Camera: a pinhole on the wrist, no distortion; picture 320 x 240 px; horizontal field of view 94.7 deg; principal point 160.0 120.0 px. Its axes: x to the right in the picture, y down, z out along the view. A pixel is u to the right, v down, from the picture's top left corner.
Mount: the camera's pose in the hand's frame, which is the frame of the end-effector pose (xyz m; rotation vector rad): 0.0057 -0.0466 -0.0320 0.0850 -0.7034 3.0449
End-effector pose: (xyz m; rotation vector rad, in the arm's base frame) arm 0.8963 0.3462 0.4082 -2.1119 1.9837 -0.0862
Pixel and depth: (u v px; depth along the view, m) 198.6 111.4 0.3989
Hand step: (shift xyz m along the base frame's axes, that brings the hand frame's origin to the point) 0.2604 0.1332 -0.2787
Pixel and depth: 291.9 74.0 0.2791
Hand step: 0.1268 0.2660 -0.2151
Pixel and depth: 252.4 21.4 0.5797
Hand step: 0.0693 0.4040 -0.6291
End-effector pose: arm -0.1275 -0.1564 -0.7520 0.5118 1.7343 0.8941
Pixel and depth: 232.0 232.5 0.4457
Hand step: 0.3320 -0.4113 -0.3364
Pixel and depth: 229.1 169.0 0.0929
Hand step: 0.0593 -0.0835 -0.0742
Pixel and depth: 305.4 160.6 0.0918
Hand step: 0.0786 -0.1120 -0.0417
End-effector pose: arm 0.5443 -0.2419 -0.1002 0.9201 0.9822 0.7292
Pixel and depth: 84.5 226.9 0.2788
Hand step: 0.2091 -0.0576 -0.3398
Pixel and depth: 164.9 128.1 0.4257
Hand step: 0.3435 -0.2052 -0.1439
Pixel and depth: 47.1 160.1 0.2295
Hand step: 0.2206 0.0308 -0.2169
